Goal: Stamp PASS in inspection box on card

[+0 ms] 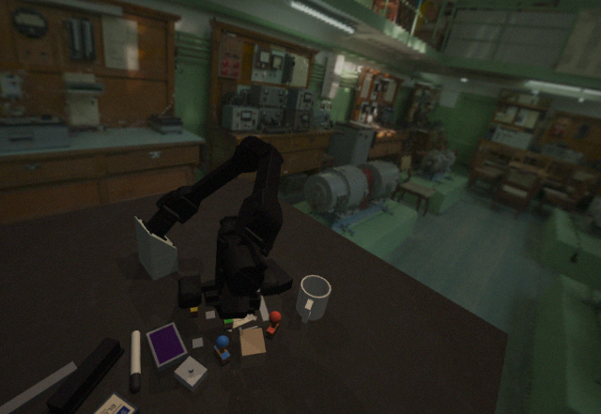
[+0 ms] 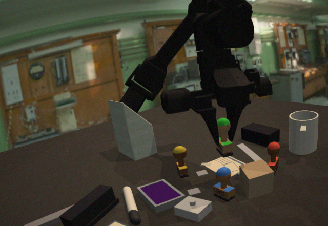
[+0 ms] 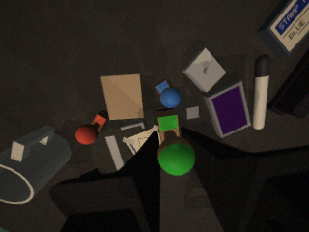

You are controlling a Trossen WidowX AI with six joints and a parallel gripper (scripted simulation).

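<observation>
Right now the white block is 2 cm ahead of my gripper tip, 9 cm to the right of it and 8 cm below it. Also, from my gripper tip: tan box: 5 cm ahead, 4 cm to the left, 8 cm below; then blue stamp: 2 cm ahead, 2 cm to the right, 8 cm below; then green-knobbed stamp: right at my gripper tip.
</observation>
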